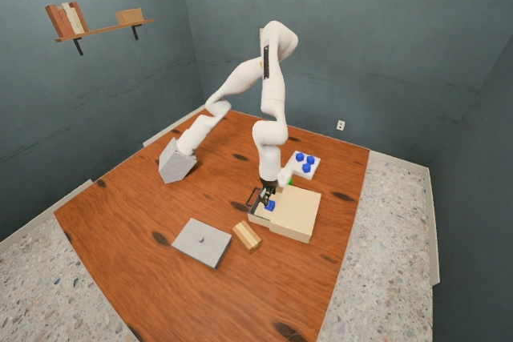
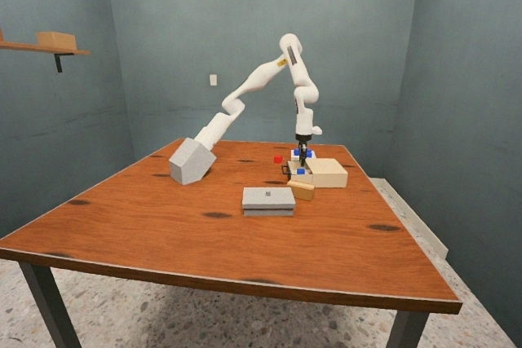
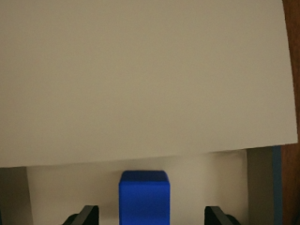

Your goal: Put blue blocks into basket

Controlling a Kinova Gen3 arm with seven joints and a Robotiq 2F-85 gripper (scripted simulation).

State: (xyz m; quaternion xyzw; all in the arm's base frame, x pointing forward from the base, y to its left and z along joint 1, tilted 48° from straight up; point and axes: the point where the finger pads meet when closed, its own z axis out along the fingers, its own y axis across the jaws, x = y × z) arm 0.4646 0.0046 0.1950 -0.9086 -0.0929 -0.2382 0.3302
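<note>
My hand is 60 mm above the light wooden cabinet, 50 mm short of it and 30 mm to the right of it. From my hand the other things lie so: small box (160 mm to the right, 60 mm below, 40 mm ahead); then green block (160 mm to the left, 80 mm below, 50 mm behind); then red block (190 mm behind, 180 mm to the left, 80 mm below).
</note>
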